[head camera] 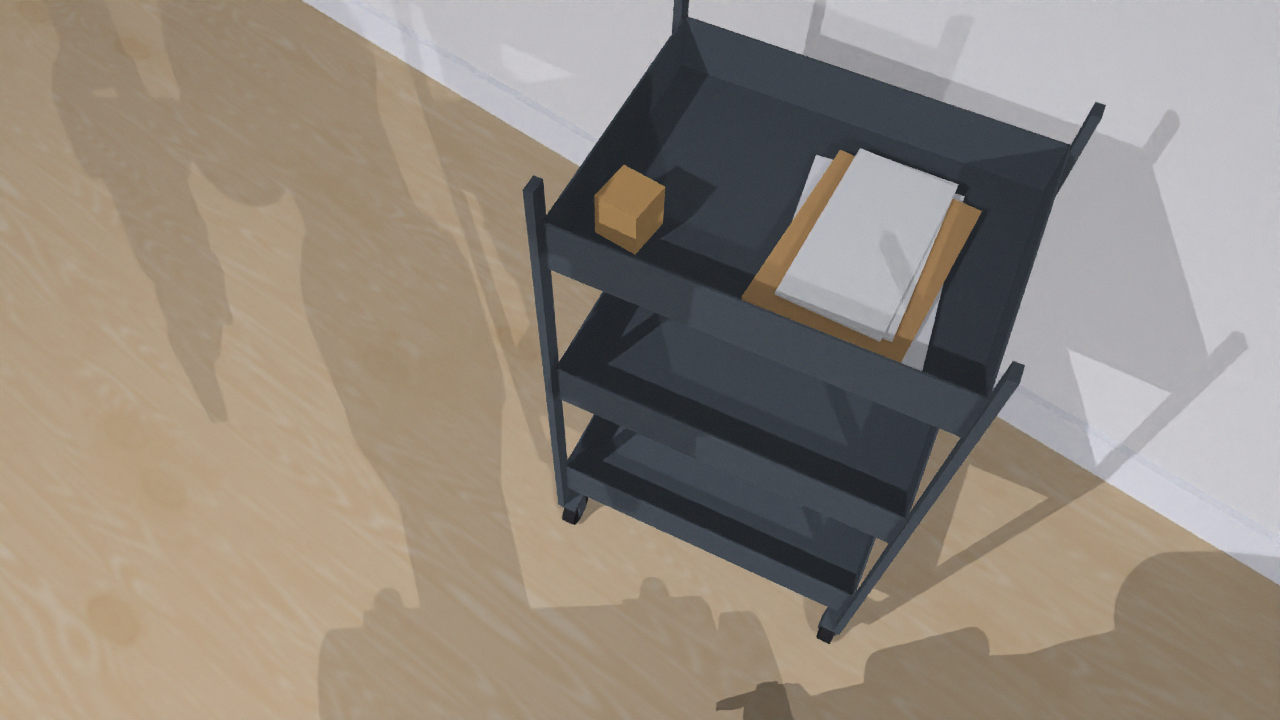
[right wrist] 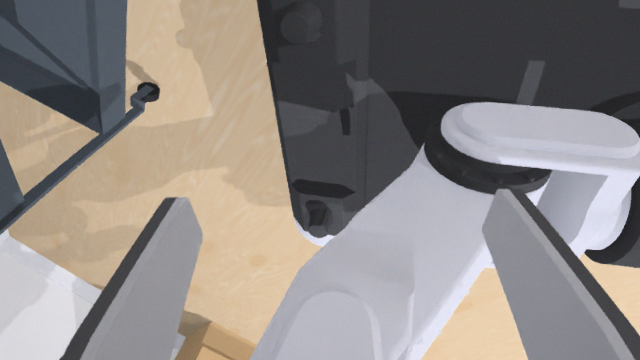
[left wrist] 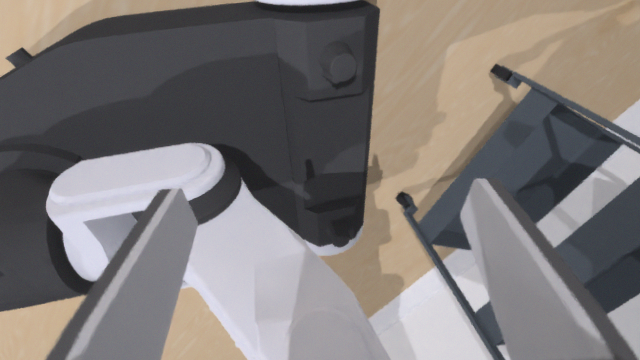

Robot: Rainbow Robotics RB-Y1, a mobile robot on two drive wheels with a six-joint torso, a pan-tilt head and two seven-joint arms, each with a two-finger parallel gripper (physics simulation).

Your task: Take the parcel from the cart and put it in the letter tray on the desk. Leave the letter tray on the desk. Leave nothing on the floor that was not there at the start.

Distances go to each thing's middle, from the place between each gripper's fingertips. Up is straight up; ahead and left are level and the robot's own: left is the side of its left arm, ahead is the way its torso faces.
Labels:
Right now the brown cardboard parcel (head camera: 629,208) is 610 mm ahead of my left hand, 290 mm to the right of it and 150 mm above it.
My right hand is 620 mm short of the brown cardboard parcel, 160 mm to the right of it and 150 mm below it.

